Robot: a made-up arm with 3 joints. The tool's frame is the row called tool.
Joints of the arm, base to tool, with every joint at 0 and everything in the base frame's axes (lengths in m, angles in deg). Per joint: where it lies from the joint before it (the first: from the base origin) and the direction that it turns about. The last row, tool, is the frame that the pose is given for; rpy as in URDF.
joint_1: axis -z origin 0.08 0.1 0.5
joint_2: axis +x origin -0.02 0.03 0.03
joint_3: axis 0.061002 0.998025 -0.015 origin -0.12 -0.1 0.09
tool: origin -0.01 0 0.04 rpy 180 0 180
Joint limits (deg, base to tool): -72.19..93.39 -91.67..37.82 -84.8..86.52
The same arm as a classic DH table. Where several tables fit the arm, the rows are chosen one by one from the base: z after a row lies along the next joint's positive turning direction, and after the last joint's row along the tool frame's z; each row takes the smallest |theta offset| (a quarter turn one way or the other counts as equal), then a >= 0, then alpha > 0; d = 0 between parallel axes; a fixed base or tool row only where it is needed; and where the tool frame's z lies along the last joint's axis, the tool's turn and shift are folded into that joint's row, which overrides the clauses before.
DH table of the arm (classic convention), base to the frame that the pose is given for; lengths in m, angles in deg. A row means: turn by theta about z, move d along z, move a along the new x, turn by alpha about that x. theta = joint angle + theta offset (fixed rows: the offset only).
base (fixed): a 0.1281  alpha 180.00  d 0.0000  theta_offset 51.34
joint_1: a 0.0300  alpha -90.00  d -0.5300  theta_offset -38.66
joint_2: a 0.0885  alpha 86.50  d -0.1338  theta_offset 89.14
joint_3: a 0.0100  alpha 89.14  d -0.1021  theta_offset -89.95
tool (fixed): a 0.0000  alpha 0.00  d -0.0400  theta_offset -3.50
Joint limits (deg, base to tool): -72.19..93.39 -91.67..37.82 -84.80..86.52

